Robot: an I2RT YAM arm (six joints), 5 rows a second.
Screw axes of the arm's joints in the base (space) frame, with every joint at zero. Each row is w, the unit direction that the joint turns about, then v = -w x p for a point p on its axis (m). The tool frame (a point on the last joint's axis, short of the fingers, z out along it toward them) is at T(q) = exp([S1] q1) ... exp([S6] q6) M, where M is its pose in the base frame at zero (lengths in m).
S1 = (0, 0, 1, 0.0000, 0.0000, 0.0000)
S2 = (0, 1, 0, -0.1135, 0.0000, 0.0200)
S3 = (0, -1, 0, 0.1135, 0.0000, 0.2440)
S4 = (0, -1, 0, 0.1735, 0.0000, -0.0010)
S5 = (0, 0, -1, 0.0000, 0.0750, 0.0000)
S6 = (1, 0, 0, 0.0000, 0.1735, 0.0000)
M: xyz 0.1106 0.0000 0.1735 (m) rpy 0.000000 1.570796 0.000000 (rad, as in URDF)
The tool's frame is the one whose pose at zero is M.
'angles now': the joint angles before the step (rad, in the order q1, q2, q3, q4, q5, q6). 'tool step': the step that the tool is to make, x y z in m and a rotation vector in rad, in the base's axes. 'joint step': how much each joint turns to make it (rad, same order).
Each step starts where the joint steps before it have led.
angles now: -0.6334 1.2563 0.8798 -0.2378 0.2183 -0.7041
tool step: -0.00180 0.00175 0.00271 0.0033 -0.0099 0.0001
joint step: 0.0007 -0.0129 0.0007 -0.0092 -0.0044 0.0075
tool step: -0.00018 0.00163 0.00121 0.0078 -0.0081 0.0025
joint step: 0.0037 -0.0055 0.0014 -0.0070 -0.0053 0.0100
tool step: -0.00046 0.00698 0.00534 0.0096 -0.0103 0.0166
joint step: 0.0192 -0.0215 0.0074 -0.0288 -0.0057 0.0131
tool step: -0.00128 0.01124 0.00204 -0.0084 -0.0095 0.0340
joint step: 0.0324 -0.0355 -0.0185 -0.0040 -0.0004 -0.0023
